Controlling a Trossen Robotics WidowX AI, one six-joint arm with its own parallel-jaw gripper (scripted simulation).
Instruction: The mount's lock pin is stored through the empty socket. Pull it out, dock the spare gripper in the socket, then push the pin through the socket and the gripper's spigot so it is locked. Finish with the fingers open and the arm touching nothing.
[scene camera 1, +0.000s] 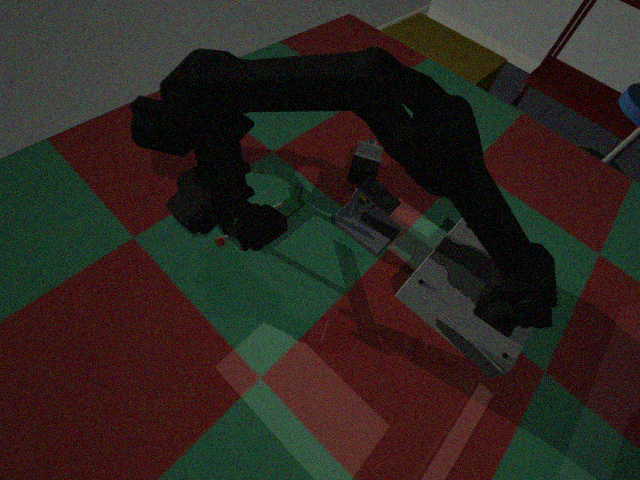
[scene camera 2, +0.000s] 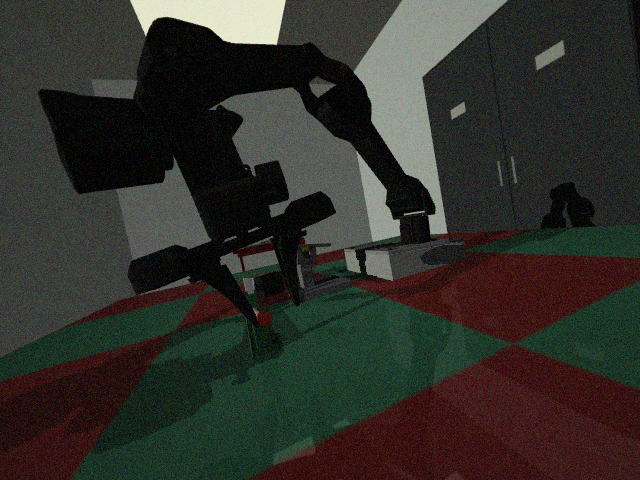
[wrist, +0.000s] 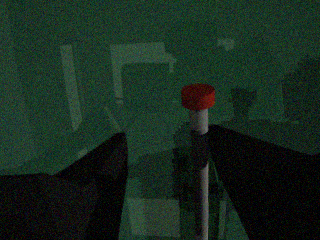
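Spare gripper (scene camera 1: 367, 158), out of frame in the wrist view. My gripper (scene camera 2: 278, 315), (scene camera 1: 238, 242), (wrist: 167, 137).
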